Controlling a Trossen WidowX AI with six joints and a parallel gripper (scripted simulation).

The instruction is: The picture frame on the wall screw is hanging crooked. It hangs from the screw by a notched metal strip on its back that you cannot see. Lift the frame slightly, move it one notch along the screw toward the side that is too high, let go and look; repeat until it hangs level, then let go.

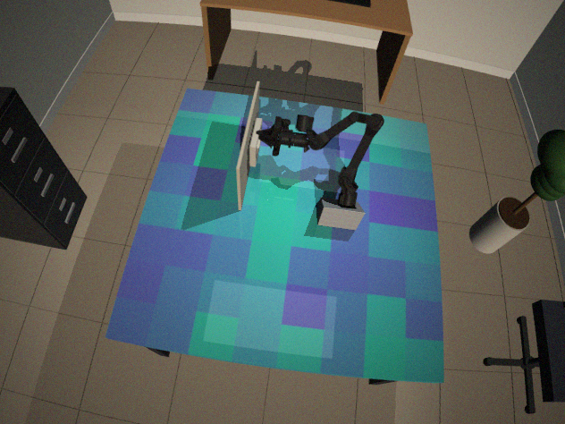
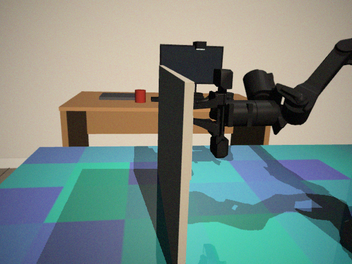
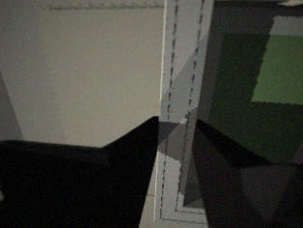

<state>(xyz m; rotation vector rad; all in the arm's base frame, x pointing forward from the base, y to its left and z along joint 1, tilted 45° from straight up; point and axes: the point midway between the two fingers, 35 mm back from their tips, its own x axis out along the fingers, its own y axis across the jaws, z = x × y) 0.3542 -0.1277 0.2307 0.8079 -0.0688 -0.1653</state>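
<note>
My gripper tip is 10 mm short of the picture frame and 50 mm above it. From my gripper tip the other things lie so: wall panel: 20 mm ahead, 10 mm to the left, 60 mm below.
</note>
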